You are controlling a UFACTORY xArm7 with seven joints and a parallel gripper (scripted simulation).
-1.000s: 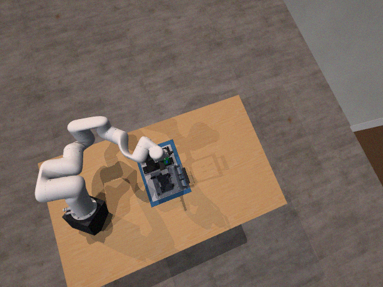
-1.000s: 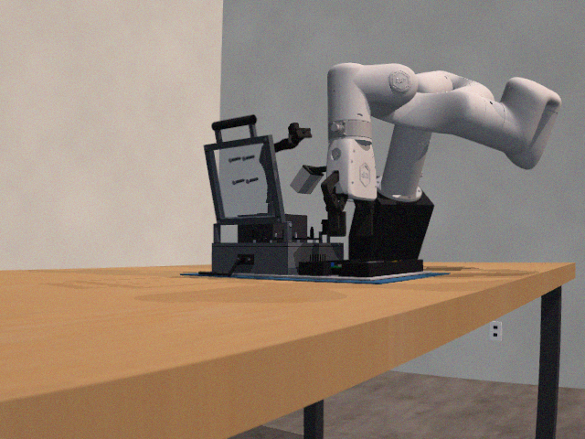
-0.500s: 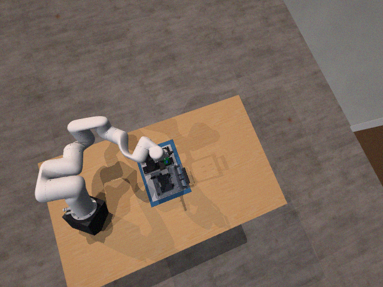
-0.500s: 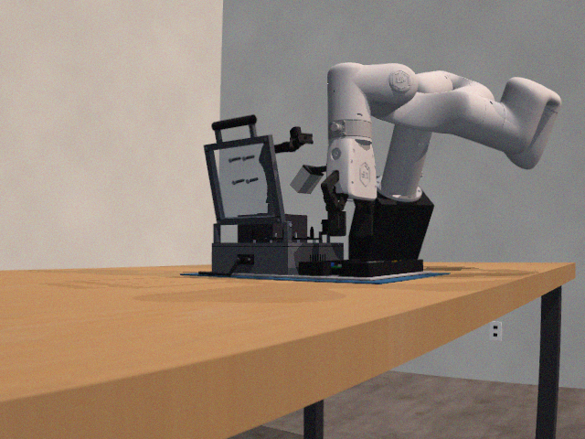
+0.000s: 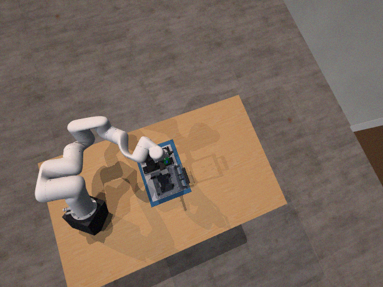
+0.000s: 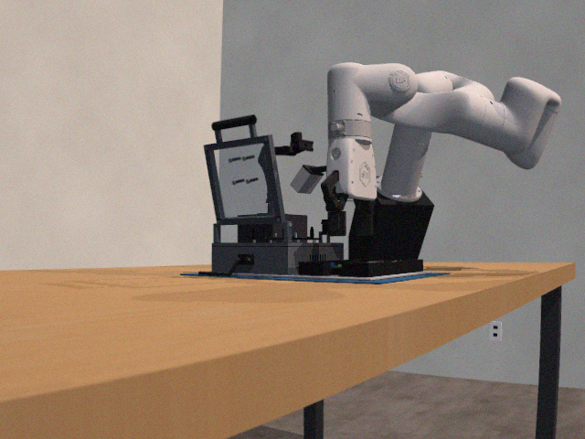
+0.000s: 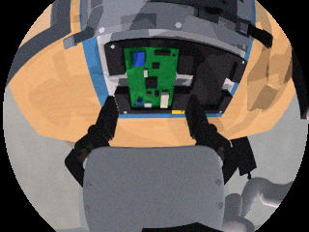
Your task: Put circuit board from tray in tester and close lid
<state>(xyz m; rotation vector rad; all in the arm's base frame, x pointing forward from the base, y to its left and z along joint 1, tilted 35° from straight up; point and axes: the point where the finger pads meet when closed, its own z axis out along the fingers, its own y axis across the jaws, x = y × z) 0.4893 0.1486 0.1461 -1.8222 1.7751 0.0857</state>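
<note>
Now: the green circuit board 6 cm below my hand. Also, from my hand: tester plate 1 cm behind, 17 cm to the right, 1 cm below; then latch hook 9 cm behind, 12 cm to the right, 1 cm above; then tester 1 cm ahead, 13 cm to the right, 3 cm above.
</note>
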